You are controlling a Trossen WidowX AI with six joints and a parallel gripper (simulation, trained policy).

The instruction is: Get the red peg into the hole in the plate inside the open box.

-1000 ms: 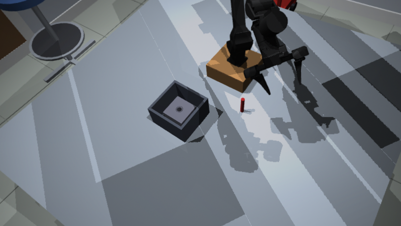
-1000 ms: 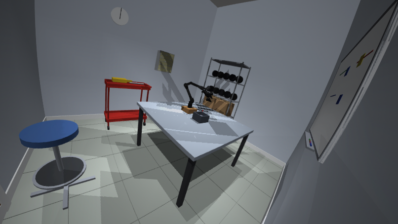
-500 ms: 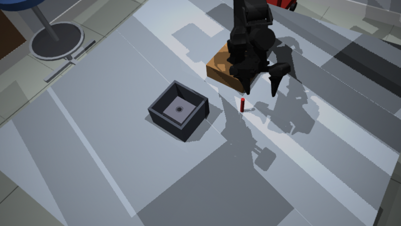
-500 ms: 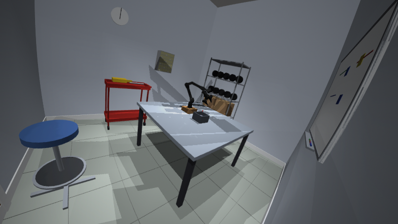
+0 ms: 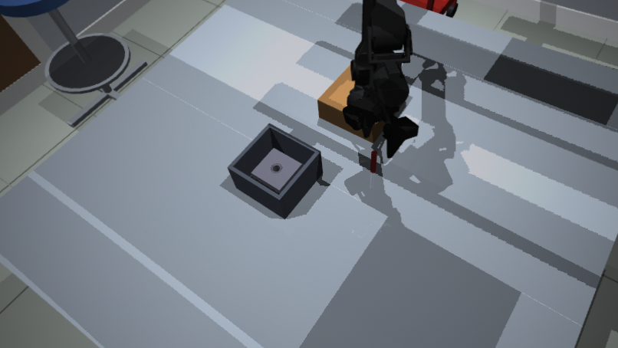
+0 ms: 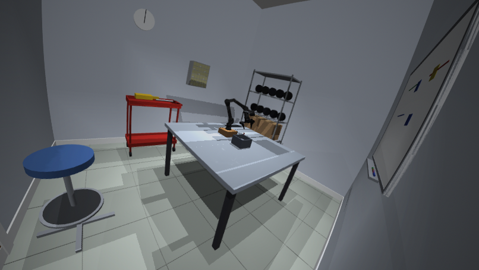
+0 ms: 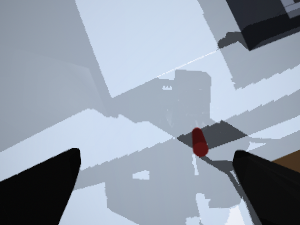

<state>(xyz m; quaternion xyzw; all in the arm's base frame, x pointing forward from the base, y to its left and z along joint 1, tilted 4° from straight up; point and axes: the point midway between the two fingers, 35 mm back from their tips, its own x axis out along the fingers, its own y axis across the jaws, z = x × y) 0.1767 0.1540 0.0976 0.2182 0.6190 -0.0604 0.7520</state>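
Right now the red peg is 100 mm below my gripper tip, 20 mm to the right of it and 20 mm behind it. Also, from my gripper tip: pale plate (190 mm to the right, 150 mm ahead, 100 mm below); dark box (190 mm to the right, 150 mm ahead, 120 mm below).
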